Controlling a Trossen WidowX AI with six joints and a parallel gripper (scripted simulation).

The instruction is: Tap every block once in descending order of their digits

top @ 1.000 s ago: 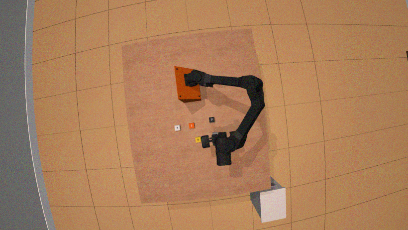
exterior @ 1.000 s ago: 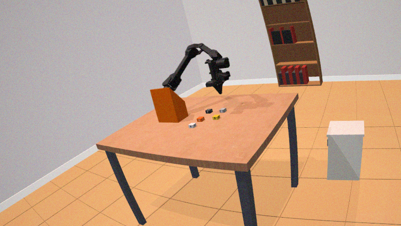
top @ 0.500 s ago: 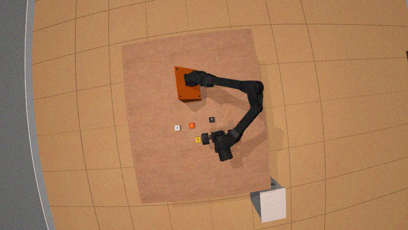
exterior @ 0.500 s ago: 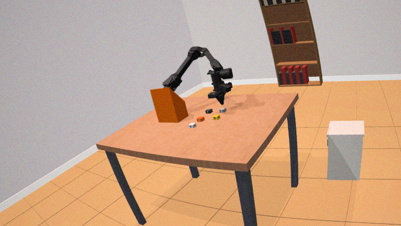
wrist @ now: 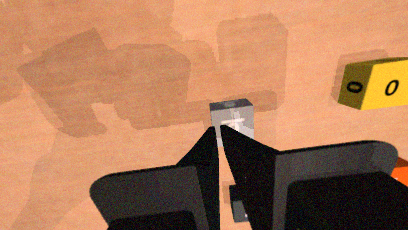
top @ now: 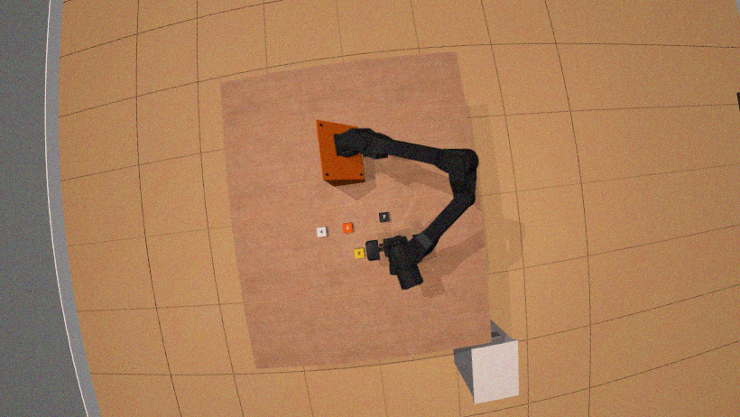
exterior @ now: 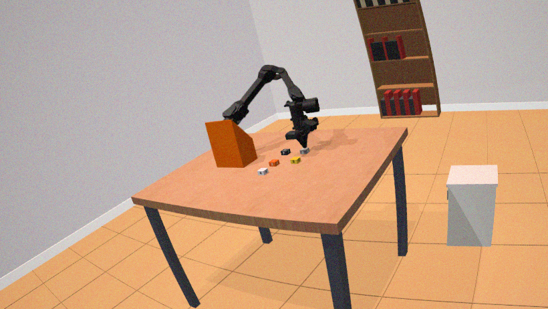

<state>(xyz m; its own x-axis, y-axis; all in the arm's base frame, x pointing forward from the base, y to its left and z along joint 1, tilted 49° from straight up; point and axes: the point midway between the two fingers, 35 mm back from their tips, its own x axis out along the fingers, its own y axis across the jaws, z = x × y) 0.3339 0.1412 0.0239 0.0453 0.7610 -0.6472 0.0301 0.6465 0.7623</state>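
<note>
Now: the grey block 1 cm to the right of my gripper tip and 1 cm below it. From my gripper tip the other things lie so: black block: 10 cm behind, 2 cm to the right, 1 cm below; then orange block: 15 cm to the right, 8 cm behind, 1 cm below; then yellow block: 12 cm to the right, 1 cm below, 1 cm ahead.
</note>
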